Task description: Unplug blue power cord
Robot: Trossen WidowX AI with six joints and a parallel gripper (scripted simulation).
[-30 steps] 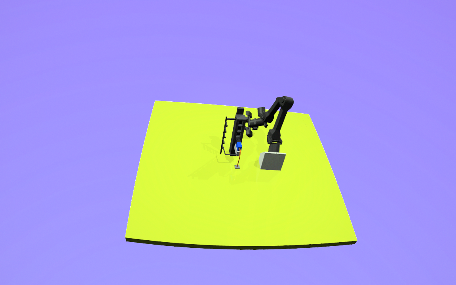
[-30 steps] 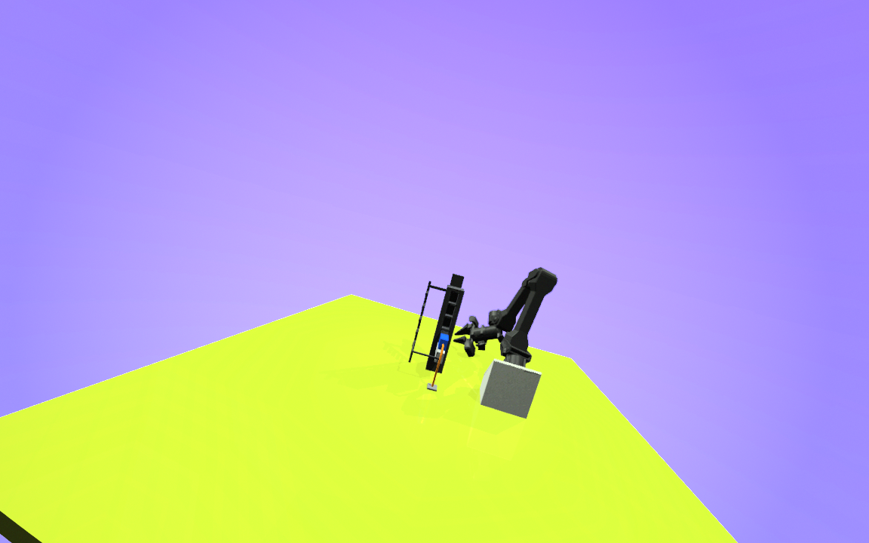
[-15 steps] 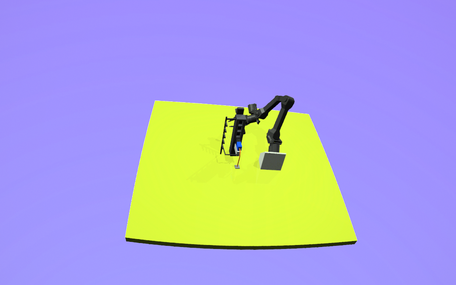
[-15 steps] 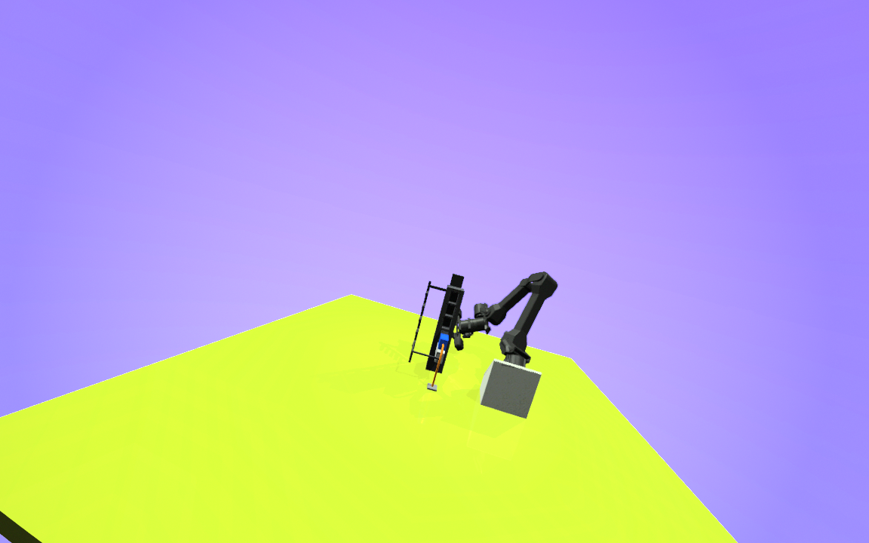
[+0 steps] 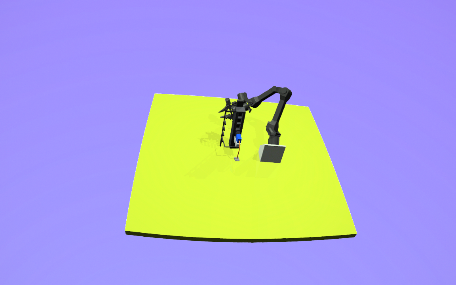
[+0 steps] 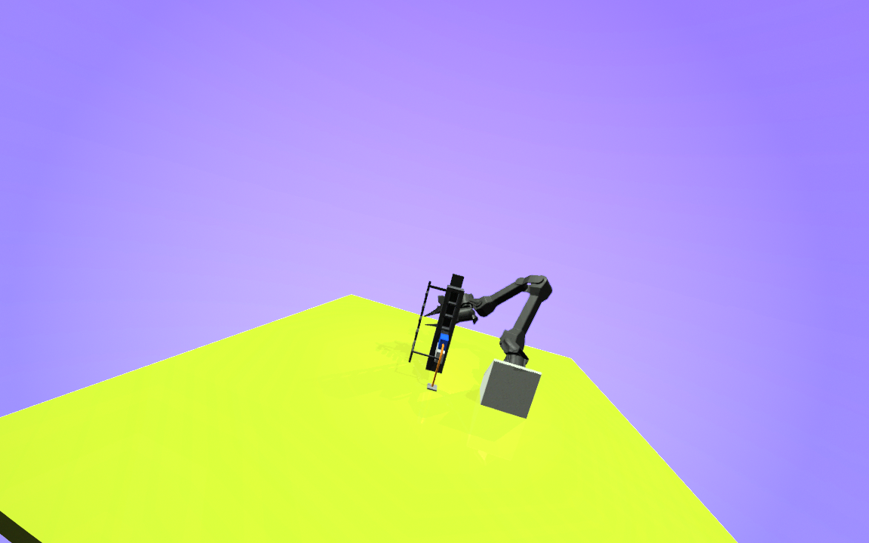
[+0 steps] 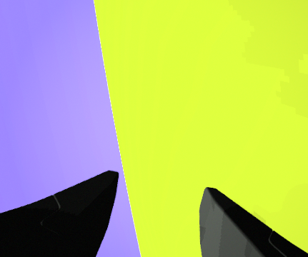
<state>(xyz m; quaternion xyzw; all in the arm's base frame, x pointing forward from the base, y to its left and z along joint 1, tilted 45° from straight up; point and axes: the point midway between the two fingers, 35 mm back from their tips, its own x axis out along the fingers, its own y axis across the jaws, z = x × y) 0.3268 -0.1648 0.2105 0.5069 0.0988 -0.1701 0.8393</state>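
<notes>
Right now my gripper tip is 270 mm to the right of the blue plug, 120 mm past it and 50 mm below it.
</notes>
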